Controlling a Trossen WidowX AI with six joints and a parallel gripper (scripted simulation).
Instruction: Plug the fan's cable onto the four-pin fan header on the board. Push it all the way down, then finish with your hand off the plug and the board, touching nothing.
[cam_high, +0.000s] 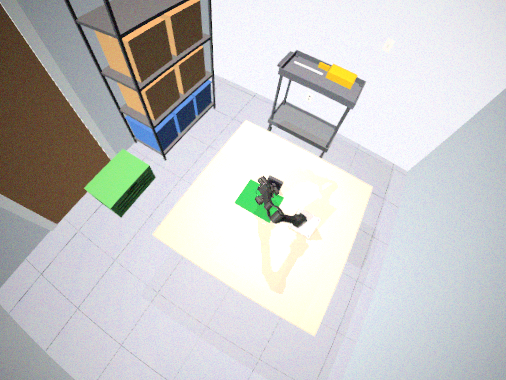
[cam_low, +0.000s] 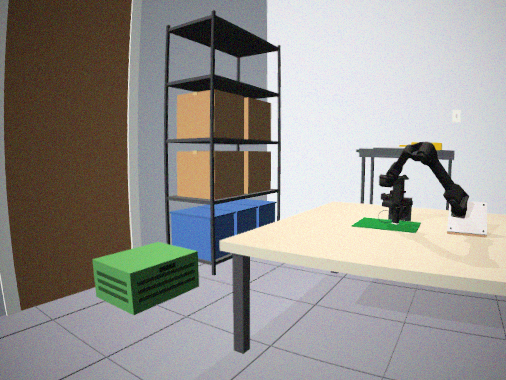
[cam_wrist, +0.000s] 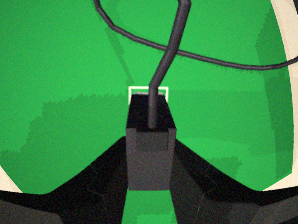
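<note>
Now: the dark grey fan plug 1 cm ahead of my gripper tip and 1 cm above it. From my gripper tip the other things lie so: black fan (14 cm to the right, 4 cm above, 2 cm ahead); then green board (4 cm below, 4 cm ahead, 2 cm to the left).
</note>
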